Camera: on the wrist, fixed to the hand. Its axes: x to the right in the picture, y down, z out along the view.
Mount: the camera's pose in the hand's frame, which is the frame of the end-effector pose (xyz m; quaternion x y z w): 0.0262 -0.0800 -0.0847 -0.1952 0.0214 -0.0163 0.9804
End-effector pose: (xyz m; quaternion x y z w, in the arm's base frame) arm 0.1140 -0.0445 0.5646 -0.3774 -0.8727 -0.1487 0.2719
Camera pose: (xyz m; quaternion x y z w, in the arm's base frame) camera 0.0707 -0.1224 0.6441 -0.4057 -0.8269 -0.3286 0.2091
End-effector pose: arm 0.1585 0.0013 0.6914 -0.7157 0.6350 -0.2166 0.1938
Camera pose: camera 0.1800 -0.0154 0.8077 -0.7452 0.6573 -0.1069 0.0332
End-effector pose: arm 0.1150 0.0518 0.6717 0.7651 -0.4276 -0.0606 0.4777
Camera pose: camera 0.2216 0.1049 0.6628 0.6651 -0.3847 -0.1343 0.6258
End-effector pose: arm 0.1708 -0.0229 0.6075 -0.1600 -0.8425 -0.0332 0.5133
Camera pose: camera 0.2078 -0.1111 0.6790 -0.2426 -0.8111 -0.2088 0.4895
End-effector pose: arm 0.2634 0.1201 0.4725 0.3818 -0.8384 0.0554 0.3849
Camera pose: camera 0.3583 0.0810 0.5335 0.3117 -0.8184 -0.1074 0.4707
